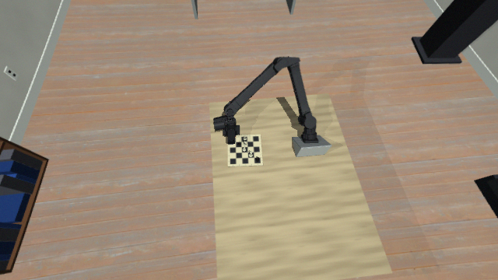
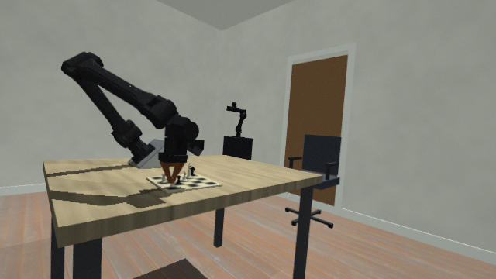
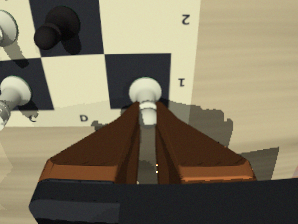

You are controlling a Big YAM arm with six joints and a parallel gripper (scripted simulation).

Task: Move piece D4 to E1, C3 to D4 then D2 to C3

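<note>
The black pawn is 5 cm behind my hand, 4 cm to the left of it and 1 cm below it. Round my hand: small chessboard: 8 cm to the left, 8 cm behind, 3 cm below.
</note>
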